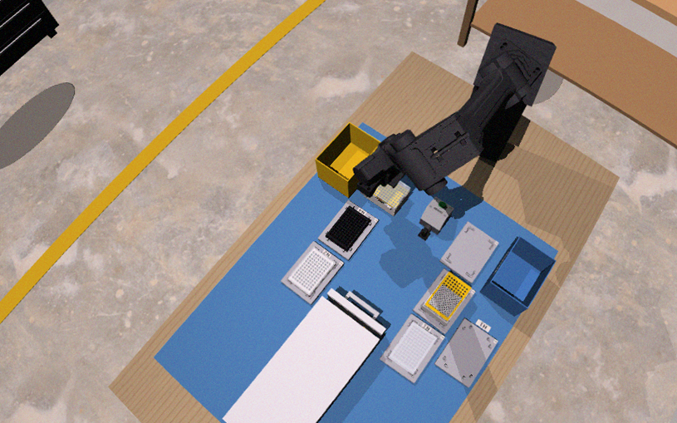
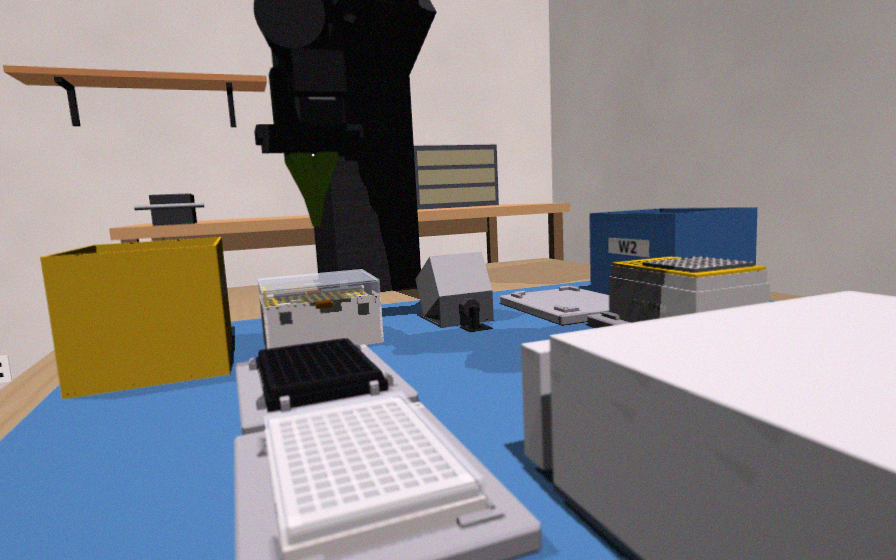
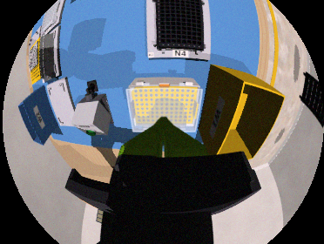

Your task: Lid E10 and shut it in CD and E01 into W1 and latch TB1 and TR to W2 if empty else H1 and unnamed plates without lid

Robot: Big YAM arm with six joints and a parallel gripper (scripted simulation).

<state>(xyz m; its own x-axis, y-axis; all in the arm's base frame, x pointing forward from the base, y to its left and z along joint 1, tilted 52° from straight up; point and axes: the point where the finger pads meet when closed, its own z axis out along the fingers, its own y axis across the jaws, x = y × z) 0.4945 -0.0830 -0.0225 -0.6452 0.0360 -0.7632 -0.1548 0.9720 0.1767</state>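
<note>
The tip box TB1 lies 9 cm below my hand, 2 cm behind it and 1 cm to the right of it. From my hand the other things lie so: nest N4 (15 cm ahead, 13 cm below, 1 cm to the left); black plate (15 cm ahead, 12 cm below); yellow bin W1 (16 cm to the right, 10 cm below).
</note>
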